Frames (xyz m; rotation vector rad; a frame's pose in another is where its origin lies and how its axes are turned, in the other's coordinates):
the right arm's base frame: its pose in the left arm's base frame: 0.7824 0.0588 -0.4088 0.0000 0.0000 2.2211
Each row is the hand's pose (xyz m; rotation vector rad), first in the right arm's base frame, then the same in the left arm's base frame.
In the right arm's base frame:
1: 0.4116 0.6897 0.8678 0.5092 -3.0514 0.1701
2: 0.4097 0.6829 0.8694 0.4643 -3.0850 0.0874
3: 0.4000 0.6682 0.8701 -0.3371 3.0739 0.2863
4: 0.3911 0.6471 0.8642 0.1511 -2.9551 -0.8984
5: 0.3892 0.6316 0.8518 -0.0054 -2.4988 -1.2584
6: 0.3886 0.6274 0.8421 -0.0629 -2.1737 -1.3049
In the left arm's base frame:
1: -0.0157 -0.0312 0.4590 -2.9274 0.8892 -0.1342
2: -0.0092 -0.0286 0.4606 -2.9513 0.9482 -0.0672
3: 0.0084 -0.0274 0.4613 2.8052 -1.0272 -0.1713
4: 0.0306 -0.0217 0.4554 2.3637 -1.0250 -0.2880
5: 0.0441 -0.0138 0.4430 1.9274 -0.9607 -0.1066
6: 0.0478 -0.0118 0.4333 1.6941 -0.9018 0.1149

